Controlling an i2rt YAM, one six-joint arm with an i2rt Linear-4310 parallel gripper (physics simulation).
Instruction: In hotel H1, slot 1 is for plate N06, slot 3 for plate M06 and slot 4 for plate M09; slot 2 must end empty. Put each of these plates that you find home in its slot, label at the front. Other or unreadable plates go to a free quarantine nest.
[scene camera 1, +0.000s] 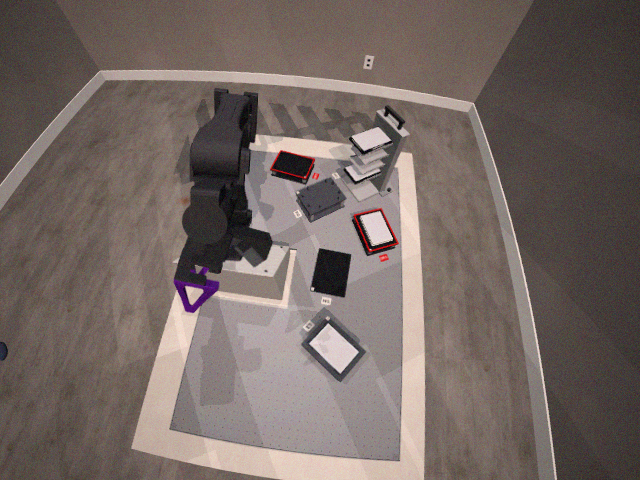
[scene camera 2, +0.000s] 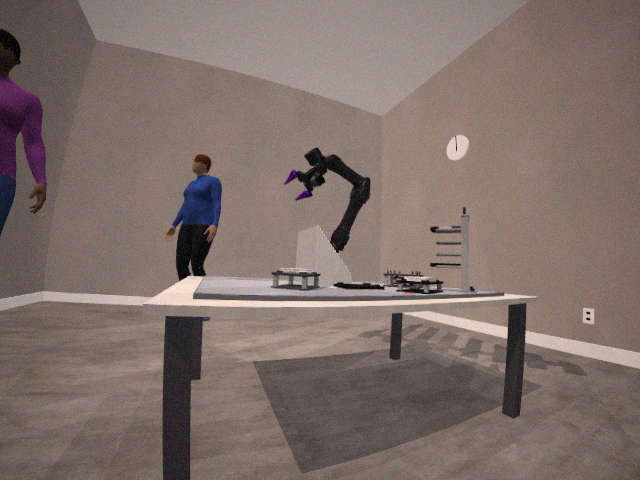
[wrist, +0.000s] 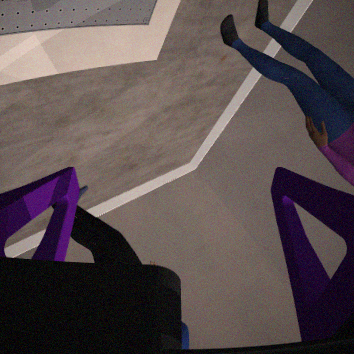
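Where they show: gripper, fingertip midpoint: (scene camera 1: 192, 295) (scene camera 2: 289, 192) (wrist: 174, 177); arm's base at its link origin: (scene camera 1: 235, 249) (scene camera 2: 324, 256).
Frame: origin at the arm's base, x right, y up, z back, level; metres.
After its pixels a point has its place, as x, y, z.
Hotel H1 (scene camera 1: 393, 155) {-0.352, 0.093, -0.524} (scene camera 2: 464, 253) {-0.355, 0.025, -0.537} stands at the back right. A white-topped plate (scene camera 1: 371, 139) (scene camera 2: 447, 228) lies on its top shelf and another plate (scene camera 1: 361, 171) {-0.328, 0.023, -0.418} (scene camera 2: 445, 265) {-0.335, -0.026, -0.460} on its lowest shelf; the two shelves between look empty. A white-topped plate (scene camera 1: 376, 228) {-0.141, -0.076, -0.483} lies in a red-rimmed nest. Another white-topped plate (scene camera 1: 334, 348) {0.283, -0.066, -0.323} (scene camera 2: 295, 270) {0.313, -0.072, -0.378} lies in a grey nest (scene camera 1: 308, 345) {0.272, -0.074, -0.250}. No plate labels are readable. My gripper (scene camera 2: 291, 191) {0.218, 0.284, -0.025} (wrist: 174, 177) {0.218, 0.284, -0.025} is open and empty, high above the table and far from the plates.
Another red-rimmed nest (scene camera 1: 293, 165) {-0.445, -0.091, -0.152} with a black top, a grey pegged nest (scene camera 1: 320, 198) {-0.261, -0.070, -0.271} and a low black pad (scene camera 1: 330, 272) {0.022, -0.119, -0.314} (scene camera 2: 358, 285) {0.037, -0.119, -0.343} are on the mat. The wedge-shaped arm base (scene camera 1: 248, 285) {0.115, 0.000, -0.058} (scene camera 2: 317, 258) {0.117, -0.020, -0.149} stands at the left edge. People stand beyond the table.
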